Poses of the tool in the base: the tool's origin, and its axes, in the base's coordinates. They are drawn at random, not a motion.
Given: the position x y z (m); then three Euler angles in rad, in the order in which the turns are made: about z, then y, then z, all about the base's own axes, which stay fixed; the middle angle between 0 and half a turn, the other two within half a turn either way.
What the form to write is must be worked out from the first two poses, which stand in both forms.
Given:
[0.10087, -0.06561, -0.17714, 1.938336, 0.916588, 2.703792]
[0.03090, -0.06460, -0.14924, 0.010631, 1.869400, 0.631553]
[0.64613, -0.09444, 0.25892, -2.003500, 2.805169, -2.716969]
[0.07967, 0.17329, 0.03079, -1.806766, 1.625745, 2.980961]
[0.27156, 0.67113, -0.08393, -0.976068, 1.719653, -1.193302]
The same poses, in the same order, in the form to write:
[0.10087, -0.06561, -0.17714, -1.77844, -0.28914, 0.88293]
[0.03090, -0.06460, -0.14924, -2.54616, 1.27201, 3.10707]
[0.64613, -0.09444, 0.25892, 2.40657, -0.13887, -2.83417]
[0.07967, 0.17329, 0.03079, 1.42337, -0.23561, -1.62731]
[0.27156, 0.67113, -0.08393, -2.86408, 0.58727, -1.74991]

